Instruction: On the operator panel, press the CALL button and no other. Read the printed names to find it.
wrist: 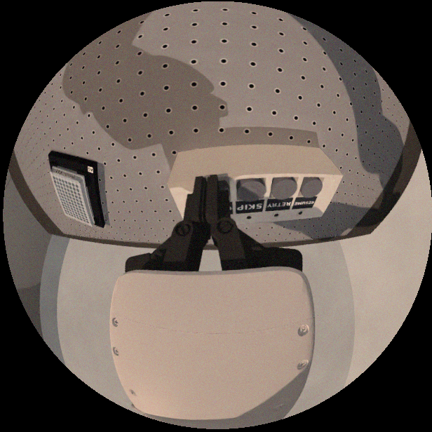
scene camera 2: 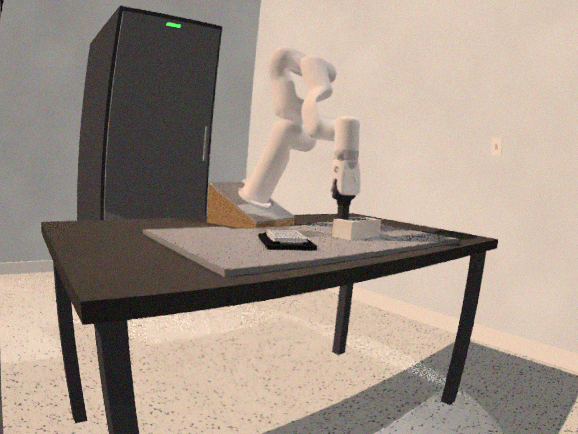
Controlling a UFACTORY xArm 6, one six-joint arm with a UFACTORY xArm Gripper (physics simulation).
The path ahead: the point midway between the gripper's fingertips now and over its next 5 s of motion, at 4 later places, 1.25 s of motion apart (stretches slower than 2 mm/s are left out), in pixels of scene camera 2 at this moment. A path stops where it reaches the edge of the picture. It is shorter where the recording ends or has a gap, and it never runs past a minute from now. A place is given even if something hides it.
My gripper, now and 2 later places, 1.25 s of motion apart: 342, 218; 342, 214; 345, 192
